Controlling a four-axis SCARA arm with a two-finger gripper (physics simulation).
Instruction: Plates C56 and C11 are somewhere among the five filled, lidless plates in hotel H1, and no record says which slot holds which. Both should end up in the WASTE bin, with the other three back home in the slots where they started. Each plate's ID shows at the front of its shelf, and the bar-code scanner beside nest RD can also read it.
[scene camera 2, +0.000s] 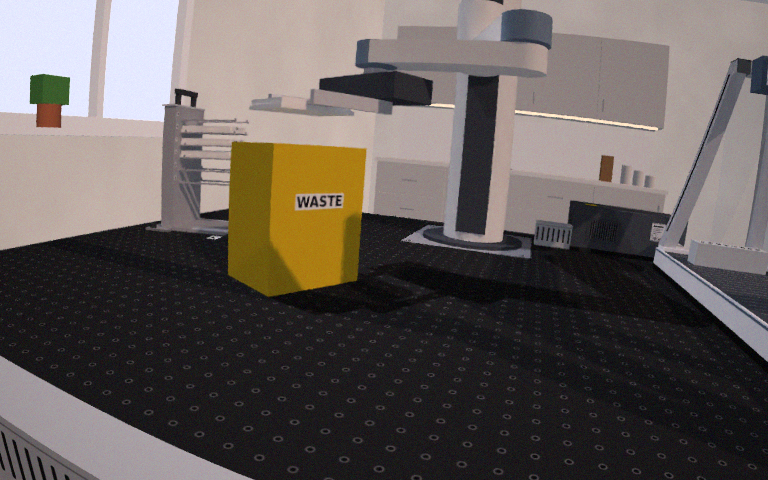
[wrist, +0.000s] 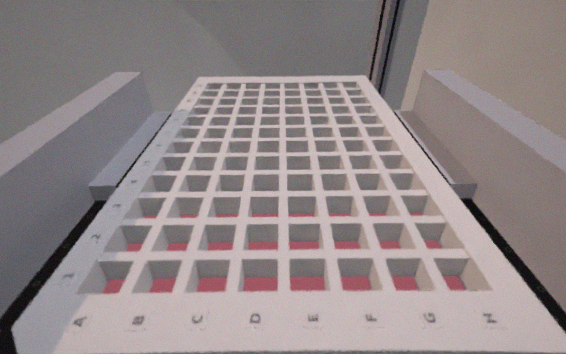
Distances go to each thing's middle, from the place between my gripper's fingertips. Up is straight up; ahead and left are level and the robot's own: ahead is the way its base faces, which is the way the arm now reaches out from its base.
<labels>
Now: the dark grey unit (scene camera 2: 636, 227) 690 mm behind my hand, 610 mm to the left of it and 210 mm below it.
</labels>
